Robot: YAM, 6 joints.
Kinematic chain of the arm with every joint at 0, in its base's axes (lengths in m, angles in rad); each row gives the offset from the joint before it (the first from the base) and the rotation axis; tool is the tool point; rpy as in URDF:
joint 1: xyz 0 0 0.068 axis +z
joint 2: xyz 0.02 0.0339 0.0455 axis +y
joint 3: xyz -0.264 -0.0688 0 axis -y
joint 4: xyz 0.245 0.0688 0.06 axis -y
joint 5: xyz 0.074 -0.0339 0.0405 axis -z
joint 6: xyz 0.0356 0 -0.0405 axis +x
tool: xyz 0 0 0 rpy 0 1.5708 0
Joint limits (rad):
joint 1: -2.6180..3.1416
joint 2: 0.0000..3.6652
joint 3: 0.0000..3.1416
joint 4: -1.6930..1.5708
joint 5: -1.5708..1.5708
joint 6: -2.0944..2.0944
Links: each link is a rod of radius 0.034 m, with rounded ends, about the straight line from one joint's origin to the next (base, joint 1, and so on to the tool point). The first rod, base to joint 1, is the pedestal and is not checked.
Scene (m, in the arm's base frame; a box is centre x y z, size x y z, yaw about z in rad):
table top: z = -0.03
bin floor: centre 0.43 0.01 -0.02 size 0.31 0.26 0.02 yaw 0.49
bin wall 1: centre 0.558 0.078 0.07 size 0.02 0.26 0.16 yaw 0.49
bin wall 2: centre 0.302 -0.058 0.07 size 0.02 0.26 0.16 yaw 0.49
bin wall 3: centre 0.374 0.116 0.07 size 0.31 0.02 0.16 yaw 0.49
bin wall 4: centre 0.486 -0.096 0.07 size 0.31 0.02 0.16 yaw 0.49
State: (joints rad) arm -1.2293 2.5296 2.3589 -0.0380 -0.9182 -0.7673
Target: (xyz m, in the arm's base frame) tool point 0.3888 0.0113 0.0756
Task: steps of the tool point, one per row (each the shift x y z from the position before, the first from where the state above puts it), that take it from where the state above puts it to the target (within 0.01 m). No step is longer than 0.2 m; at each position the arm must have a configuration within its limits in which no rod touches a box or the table.
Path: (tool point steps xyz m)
1: 0.1262 0.1165 0.0039
2: 0.0717 0.1466 -0.0003
3: 0.0120 0.1523 -0.0048
4: -0.0424 0.1341 -0.0096
5: 0.0106 -0.0005 -0.0895
6: -0.0106 0.0005 -0.0870

